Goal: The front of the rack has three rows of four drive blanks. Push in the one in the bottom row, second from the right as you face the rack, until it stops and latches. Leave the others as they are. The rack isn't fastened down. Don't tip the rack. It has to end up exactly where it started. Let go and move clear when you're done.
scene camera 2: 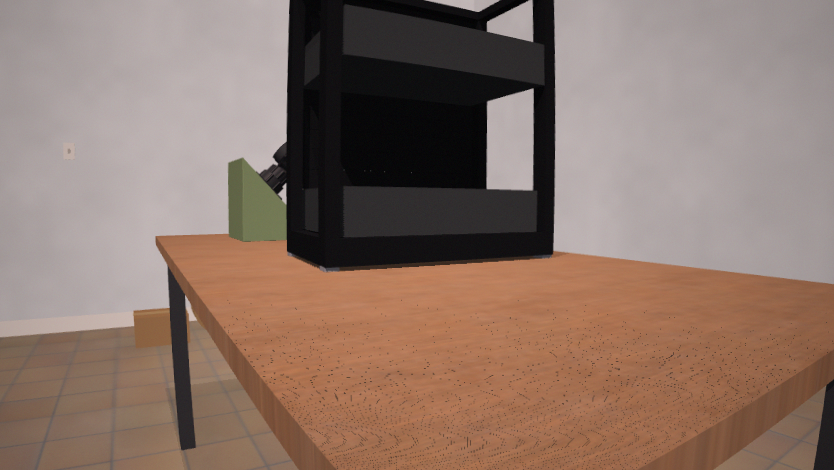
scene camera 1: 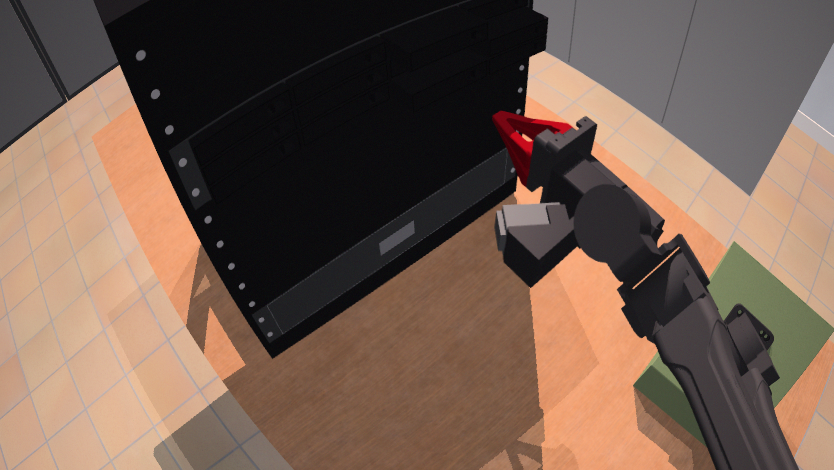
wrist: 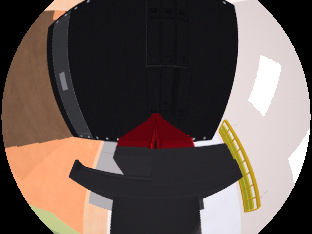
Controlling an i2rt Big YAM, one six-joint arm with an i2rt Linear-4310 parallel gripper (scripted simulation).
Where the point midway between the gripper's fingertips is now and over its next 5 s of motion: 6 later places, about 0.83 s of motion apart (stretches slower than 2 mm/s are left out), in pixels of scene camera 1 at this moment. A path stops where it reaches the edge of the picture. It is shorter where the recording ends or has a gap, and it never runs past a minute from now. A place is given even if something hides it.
My gripper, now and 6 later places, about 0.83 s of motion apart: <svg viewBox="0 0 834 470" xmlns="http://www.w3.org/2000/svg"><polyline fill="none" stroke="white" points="496,114 452,85 441,78 426,68 501,116 522,132 580,186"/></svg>
